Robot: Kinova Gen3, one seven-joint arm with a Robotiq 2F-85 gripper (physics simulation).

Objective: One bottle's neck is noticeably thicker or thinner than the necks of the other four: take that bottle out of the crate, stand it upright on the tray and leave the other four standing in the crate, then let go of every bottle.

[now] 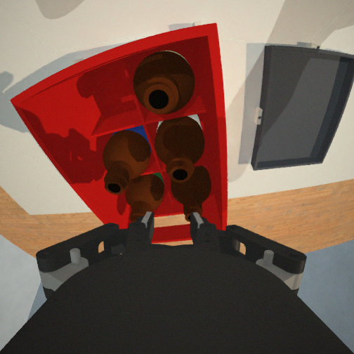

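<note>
A red crate (218, 75) with compartments holds several brown bottles, all standing. The bottle at the back right (170, 70) has a neck that looks wider than the others. In front of it stands a second bottle (180, 140), and to its left a third bottle (127, 150). Two more bottles (146, 191) (191, 185) stand at the near end, their necks partly hidden by the fingers. My gripper (171, 221) is partly open with nothing between its fingertips, over the near end of the crate. The dark grey tray (260, 107) lies right of the crate.
The back left compartment (112, 95) of the crate holds no bottle. The crate's walls rise around the bottles. A wooden strip (280, 192) runs along the near side of the pale table top (240, 192). A gap separates the crate and the tray.
</note>
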